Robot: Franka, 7 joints.
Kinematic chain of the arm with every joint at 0, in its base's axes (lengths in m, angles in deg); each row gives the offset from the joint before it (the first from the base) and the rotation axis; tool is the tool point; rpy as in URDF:
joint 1: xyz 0 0 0.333 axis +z
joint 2: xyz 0 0 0 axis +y
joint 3: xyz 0 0 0.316 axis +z
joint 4: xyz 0.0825 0 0 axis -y
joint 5: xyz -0.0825 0 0.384 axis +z
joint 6: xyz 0 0 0 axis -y
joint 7: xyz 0.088 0 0 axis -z
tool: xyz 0 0 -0.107 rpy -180 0 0
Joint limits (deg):
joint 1: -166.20..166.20
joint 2: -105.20..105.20
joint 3: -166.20..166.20
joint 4: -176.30..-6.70
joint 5: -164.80..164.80
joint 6: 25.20..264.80
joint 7: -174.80..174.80
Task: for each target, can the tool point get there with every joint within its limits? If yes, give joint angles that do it. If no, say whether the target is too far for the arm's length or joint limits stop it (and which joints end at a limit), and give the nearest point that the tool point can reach.
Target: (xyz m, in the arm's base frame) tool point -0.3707 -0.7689 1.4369
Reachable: no: too far | nearest point -0.2279 -0.4727 1.0117 | short by 0.538 m
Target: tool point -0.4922 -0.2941 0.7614
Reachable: yes | joints 119.58 24.83 108.49 -90.07 -0.40 134.59 -120.20
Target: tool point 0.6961 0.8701 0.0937
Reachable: no: too far | nearest point 0.5240 0.6550 0.1529 | short by 0.282 m
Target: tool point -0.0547 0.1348 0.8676
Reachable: yes | joints -20.56 -73.78 27.62 -118.93 70.25 231.06 -32.09
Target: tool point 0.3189 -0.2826 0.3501
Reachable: yes | joints -113.27 34.21 93.71 -129.75 113.67 229.33 -1.64
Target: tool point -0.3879 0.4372 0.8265
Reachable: yes | joints 35.40 -4.10 93.62 -82.94 14.58 155.92 -112.24
